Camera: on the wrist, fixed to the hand. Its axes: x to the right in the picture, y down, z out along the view.
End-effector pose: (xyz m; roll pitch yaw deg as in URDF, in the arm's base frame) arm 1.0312 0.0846 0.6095 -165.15 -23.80 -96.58
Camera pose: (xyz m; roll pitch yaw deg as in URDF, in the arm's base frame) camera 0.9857 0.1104 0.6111 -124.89 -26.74 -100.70
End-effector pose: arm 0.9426 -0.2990 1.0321 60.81 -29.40 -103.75
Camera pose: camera 0.9889 -0.2801 1.0476 96.62 -29.85 -98.32
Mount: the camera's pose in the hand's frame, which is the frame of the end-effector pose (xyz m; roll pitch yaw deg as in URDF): -0.0180 0.0441 -0.0217 38.59 3.84 2.79
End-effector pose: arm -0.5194 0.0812 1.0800 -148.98 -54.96 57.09
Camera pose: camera -0.4821 0.0488 1.0629 -103.91 -56.57 49.15
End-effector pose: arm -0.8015 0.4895 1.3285 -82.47 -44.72 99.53
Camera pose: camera -0.7893 0.5118 1.2827 -40.84 -41.36 94.94
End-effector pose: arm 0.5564 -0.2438 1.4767 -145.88 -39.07 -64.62
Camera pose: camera 0.5083 -0.2559 1.4601 -103.62 -40.54 -70.49
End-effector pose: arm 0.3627 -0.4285 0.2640 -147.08 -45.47 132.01
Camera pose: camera 0.4047 -0.4022 0.2471 -103.89 -47.00 125.51
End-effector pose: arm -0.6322 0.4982 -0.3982 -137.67 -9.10 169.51
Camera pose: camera -0.6083 0.5418 -0.4145 -98.39 -10.03 164.79
